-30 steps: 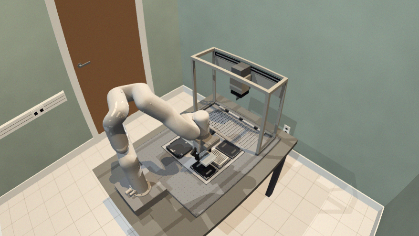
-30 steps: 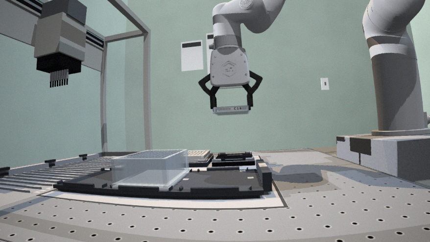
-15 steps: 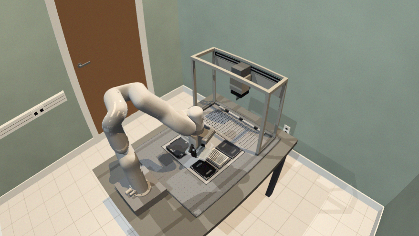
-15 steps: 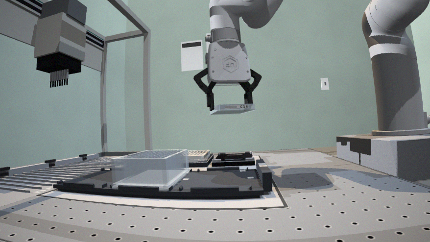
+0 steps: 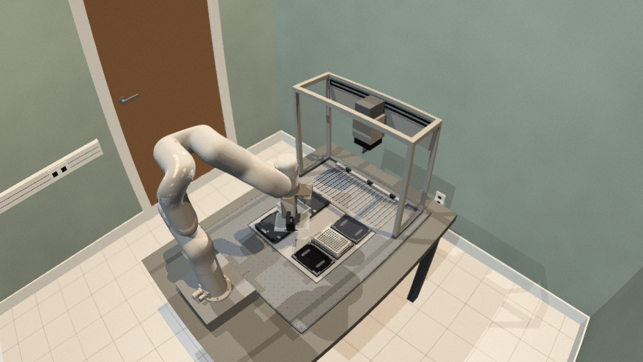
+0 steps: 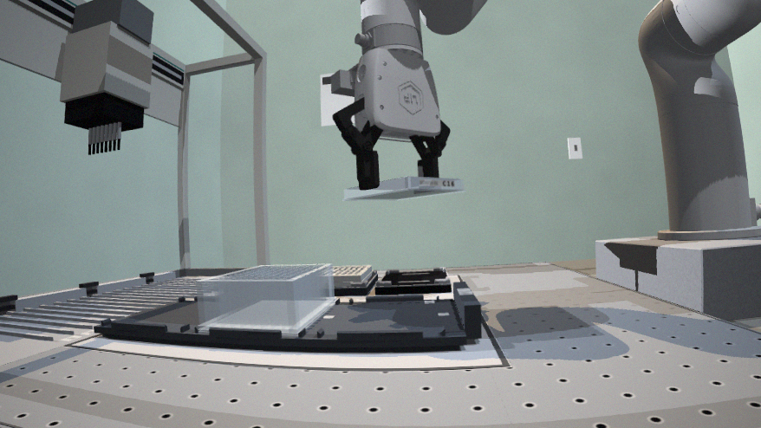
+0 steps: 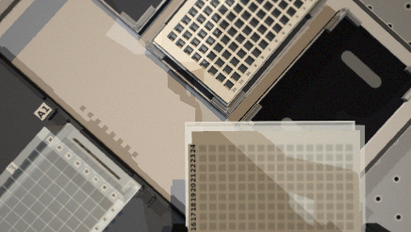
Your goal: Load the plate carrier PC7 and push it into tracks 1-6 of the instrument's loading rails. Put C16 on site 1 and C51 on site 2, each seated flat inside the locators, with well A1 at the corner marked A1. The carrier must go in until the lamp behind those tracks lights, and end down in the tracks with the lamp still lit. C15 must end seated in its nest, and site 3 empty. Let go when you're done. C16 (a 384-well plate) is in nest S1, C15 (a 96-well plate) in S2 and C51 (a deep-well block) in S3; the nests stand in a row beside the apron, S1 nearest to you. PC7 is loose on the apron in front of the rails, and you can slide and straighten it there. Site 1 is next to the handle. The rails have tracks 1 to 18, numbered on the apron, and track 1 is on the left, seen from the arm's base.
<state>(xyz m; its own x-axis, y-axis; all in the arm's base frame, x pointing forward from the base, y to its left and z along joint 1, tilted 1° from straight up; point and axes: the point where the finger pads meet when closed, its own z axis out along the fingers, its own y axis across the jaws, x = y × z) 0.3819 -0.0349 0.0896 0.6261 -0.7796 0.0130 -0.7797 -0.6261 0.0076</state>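
My hand is 130 mm above the carrier PC7, 110 mm to the right of it and 110 mm short of it. From my hand the other things lie so: 384-well plate C16: 10 mm below; then nest S3: 210 mm ahead, 140 mm below, 120 mm to the right; then nest S1: 140 mm below, 110 mm to the right, 10 mm behind.
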